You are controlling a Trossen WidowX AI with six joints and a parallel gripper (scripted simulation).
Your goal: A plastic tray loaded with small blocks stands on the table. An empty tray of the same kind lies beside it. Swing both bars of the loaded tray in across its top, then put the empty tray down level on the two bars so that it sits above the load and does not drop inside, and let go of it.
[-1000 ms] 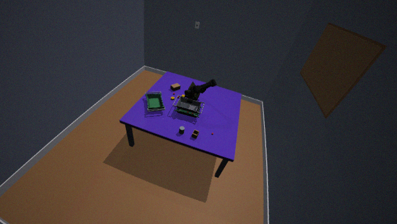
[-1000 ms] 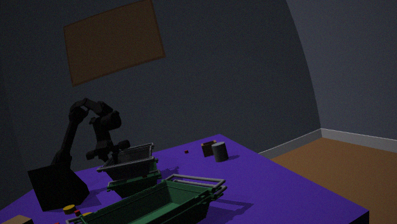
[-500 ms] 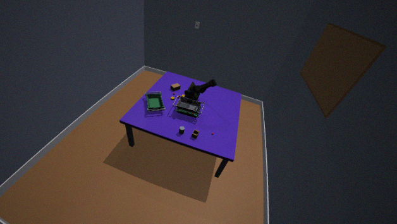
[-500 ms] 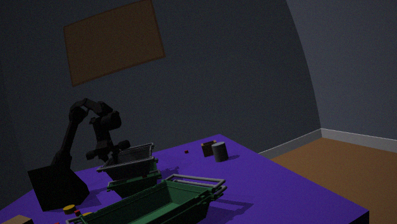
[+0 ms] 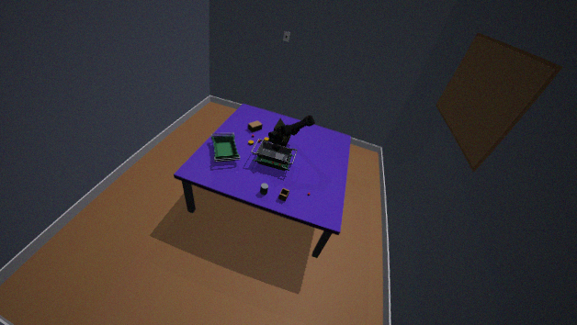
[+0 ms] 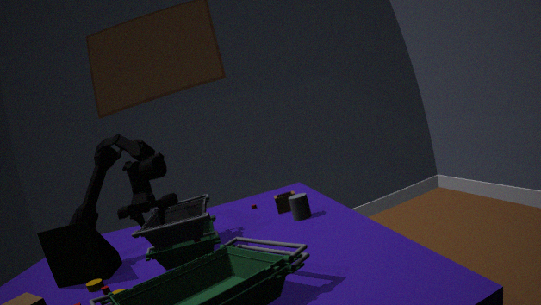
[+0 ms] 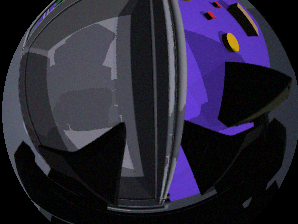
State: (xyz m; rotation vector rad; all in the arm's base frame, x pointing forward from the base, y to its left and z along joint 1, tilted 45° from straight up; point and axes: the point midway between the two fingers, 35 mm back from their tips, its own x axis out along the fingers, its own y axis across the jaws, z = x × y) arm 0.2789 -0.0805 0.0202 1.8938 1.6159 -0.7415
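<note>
Right now my gripper tip is 80 mm short of the grey tray, 30 mm below it and 10 mm to the left of it. Round my gripper tip: tan block: 350 mm behind, 280 mm to the right, 50 mm below; then red block: 360 mm ahead, 330 mm to the left, 70 mm below.
</note>
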